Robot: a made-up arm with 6 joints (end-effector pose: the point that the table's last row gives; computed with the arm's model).
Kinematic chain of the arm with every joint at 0, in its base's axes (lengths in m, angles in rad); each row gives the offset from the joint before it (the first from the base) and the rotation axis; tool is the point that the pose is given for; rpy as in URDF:
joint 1: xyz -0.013 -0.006 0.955 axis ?
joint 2: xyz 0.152 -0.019 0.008 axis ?
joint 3: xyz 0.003 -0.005 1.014 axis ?
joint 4: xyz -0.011 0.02 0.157 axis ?
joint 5: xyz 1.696 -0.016 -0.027 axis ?
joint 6: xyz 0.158 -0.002 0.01 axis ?
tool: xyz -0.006 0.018 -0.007 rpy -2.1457 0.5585 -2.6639
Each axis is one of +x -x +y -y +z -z.
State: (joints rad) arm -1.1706 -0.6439 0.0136 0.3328 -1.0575 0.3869
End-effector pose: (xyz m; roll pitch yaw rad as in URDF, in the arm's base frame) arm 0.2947 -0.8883 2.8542 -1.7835 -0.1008 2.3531
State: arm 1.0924 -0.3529 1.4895 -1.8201 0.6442 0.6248
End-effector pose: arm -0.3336 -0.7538 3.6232 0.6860 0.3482 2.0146
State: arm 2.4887 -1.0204 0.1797 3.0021 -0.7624 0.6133
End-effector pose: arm 0.2628 -0.1971 3.2712 -0.3825 0.8377 -2.2390
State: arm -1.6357 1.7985 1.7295 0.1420 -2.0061 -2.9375
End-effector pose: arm -0.2552 -2.7702 0.6083 -2.6335 -0.3820 -0.9950
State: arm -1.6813 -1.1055 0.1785 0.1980 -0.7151 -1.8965
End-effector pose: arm -0.0217 0.2906 3.1817 1.6343 0.6571 0.4223
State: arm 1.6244 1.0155 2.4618 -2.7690 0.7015 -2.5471
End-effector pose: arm -0.0659 1.1683 3.2733 -0.9475 0.7041 -0.8665
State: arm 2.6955 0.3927 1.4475 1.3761 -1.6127 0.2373
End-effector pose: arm -1.0741 0.7008 3.4193 -1.5777 0.0233 -1.1648
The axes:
joint 1: +z
joint 2: +y
joint 3: -y
joint 4: -x
joint 5: -y
joint 6: -x

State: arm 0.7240 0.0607 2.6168 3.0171 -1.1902 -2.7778
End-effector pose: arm -1.0891 -0.9465 2.6829 1.7453 -0.8840 -0.0548
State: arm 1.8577 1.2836 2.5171 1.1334 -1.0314 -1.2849
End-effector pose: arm -0.3397 1.5869 2.9651 2.7567 1.0264 -2.6862
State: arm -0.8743 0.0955 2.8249 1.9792 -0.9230 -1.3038
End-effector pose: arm -1.0579 1.0512 2.4944 1.7499 -0.1019 -0.7703
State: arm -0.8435 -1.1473 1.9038 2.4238 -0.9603 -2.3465
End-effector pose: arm -1.7860 1.8748 1.2698 1.3938 -1.1136 -0.9565
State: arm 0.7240 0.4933 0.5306 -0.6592 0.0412 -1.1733
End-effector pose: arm 1.8389 1.6187 2.0797 2.0321 0.2949 -3.1383
